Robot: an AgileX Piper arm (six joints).
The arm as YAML. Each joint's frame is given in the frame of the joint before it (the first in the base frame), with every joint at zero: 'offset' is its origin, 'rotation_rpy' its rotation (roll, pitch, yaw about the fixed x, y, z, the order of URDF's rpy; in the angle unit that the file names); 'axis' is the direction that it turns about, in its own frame. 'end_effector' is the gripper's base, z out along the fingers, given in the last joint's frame.
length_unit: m
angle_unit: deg
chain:
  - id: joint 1
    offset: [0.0, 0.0, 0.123]
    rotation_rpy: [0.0, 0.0, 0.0]
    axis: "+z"
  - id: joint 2
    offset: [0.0, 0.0, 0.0]
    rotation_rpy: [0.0, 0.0, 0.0]
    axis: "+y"
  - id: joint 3
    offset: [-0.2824, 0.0, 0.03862]
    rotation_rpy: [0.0, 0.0, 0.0]
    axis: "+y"
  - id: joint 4
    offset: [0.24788, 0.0, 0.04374]
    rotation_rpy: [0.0, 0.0, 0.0]
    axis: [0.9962, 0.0, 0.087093]
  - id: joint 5
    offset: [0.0, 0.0, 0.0]
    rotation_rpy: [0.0, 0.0, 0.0]
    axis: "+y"
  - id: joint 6
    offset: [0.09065, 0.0, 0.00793]
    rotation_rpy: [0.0, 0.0, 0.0]
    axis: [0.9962, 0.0, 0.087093]
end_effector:
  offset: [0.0, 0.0, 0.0]
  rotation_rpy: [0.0, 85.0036, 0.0]
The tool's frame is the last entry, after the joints.
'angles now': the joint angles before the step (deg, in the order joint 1, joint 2, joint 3, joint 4, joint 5, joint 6). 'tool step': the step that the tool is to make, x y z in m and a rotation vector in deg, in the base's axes. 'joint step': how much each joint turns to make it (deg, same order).
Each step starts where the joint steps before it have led.
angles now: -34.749, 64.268, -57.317, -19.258, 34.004, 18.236
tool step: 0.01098, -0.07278, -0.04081, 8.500, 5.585, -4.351
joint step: -13.054, 14.039, -4.566, 15.150, -1.467, -16.080
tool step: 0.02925, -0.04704, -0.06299, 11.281, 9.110, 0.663
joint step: -2.193, 16.397, -6.521, 4.109, 4.516, -5.330
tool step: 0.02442, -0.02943, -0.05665, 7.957, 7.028, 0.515
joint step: -0.031, 13.444, -6.863, -0.001, 4.032, -0.608
